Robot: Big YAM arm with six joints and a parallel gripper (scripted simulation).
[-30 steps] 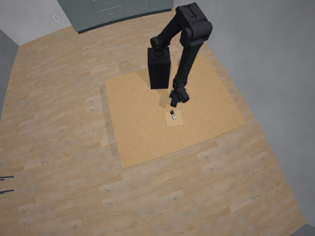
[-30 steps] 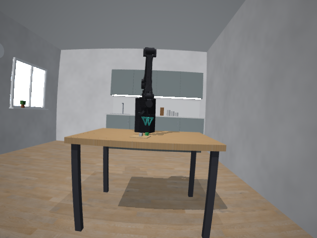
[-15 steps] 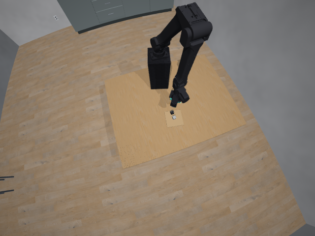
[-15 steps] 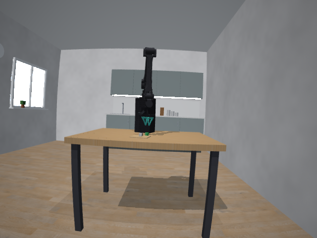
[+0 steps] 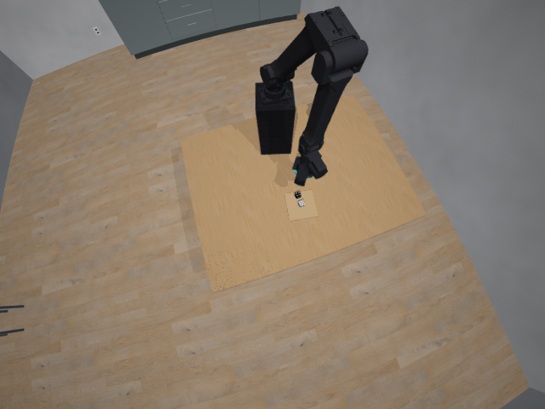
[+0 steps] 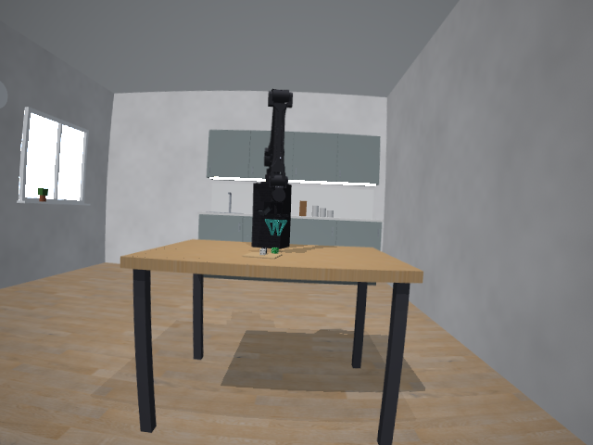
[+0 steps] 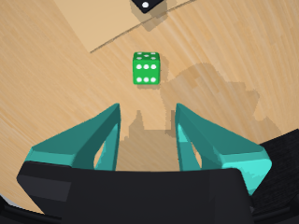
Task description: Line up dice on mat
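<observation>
Right now the green die is 80 mm below my hand. From my hand the other things lie so: mat (110 mm ahead, 40 mm to the right, 90 mm below); then white die (110 mm ahead, 40 mm to the right, 70 mm below); then black die (60 mm ahead, 40 mm to the right, 70 mm below).
</observation>
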